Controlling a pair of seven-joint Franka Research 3 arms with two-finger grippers.
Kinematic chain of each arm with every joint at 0, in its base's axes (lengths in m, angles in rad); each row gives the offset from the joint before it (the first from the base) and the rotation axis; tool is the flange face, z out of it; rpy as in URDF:
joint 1: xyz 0 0 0.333 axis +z
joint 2: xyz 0 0 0 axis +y
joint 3: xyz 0 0 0.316 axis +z
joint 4: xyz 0.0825 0 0 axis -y
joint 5: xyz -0.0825 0 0.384 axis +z
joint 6: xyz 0 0 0 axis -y
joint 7: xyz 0.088 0 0 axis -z
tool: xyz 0 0 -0.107 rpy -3.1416 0 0
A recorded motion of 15 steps. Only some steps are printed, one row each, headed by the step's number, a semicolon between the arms.
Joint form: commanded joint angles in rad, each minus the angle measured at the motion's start. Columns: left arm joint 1, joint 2, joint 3, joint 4, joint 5, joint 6, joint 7; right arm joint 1, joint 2, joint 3, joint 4, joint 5, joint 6, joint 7.
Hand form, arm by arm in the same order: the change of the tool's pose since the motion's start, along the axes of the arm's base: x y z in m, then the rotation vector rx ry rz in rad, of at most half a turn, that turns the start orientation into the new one. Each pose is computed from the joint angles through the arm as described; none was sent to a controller.
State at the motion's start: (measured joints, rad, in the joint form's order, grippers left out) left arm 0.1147 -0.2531 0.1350 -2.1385 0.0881 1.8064 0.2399; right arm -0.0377 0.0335 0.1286 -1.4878 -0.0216 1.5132 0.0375
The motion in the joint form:
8: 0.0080 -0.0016 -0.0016 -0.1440 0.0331 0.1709 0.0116; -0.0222 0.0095 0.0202 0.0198 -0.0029 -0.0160 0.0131
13: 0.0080 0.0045 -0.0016 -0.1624 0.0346 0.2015 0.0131; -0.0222 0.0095 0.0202 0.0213 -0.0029 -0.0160 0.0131
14: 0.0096 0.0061 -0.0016 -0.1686 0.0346 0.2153 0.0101; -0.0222 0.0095 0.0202 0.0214 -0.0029 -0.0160 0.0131
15: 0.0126 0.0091 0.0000 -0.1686 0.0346 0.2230 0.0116; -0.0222 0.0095 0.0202 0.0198 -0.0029 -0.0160 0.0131
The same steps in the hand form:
8: -0.0073 -0.0003 -0.0526 0.0294 -0.0213 -0.0332; 0.0014 -0.0020 0.0026 -0.0014 0.0052 -0.0157
13: -0.0069 -0.0009 -0.0613 0.0312 -0.0270 -0.0382; 0.0014 -0.0021 0.0033 -0.0013 0.0037 -0.0157
14: -0.0067 -0.0003 -0.0638 0.0325 -0.0330 -0.0348; 0.0014 -0.0021 0.0034 -0.0013 0.0036 -0.0157
15: -0.0061 0.0019 -0.0646 0.0333 -0.0374 -0.0323; 0.0014 -0.0020 0.0026 -0.0014 0.0052 -0.0157

